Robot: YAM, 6 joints.
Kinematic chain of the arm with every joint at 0, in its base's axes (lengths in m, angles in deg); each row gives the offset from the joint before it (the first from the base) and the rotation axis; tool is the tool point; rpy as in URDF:
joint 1: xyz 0 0 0.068 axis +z
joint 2: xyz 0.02 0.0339 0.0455 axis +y
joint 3: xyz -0.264 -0.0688 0 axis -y
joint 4: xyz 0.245 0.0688 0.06 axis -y
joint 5: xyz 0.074 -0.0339 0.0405 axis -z
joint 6: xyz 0.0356 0 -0.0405 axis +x
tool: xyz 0 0 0 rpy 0 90 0
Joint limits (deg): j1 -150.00..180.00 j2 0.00..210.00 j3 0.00..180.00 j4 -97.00..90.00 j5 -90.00..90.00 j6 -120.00..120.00
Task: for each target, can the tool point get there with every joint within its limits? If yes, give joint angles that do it. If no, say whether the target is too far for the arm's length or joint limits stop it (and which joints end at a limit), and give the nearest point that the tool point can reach.
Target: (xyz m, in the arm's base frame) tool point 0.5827 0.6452 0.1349
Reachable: no: too far | nearest point 0.4327 0.4792 0.1293 | short by 0.224 m
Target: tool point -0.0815 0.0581 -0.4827
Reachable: no: joint limits stop it (at a limit: joint 2) | nearest point -0.1127 0.0803 -0.3631 | short by 0.126 m
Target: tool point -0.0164 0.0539 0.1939
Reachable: yes | joints 104.08 26.94 28.49 -76.57 -4.57 -79.36
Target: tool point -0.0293 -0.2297 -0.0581
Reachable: yes | joints -88.94 160.77 67.32 -79.60 70.35 -34.89
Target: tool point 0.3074 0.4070 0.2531
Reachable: yes | joints 56.66 131.59 96.10 59.61 68.61 3.91
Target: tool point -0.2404 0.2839 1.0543
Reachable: no: too far | nearest point -0.1547 0.1826 0.6997 | short by 0.379 m
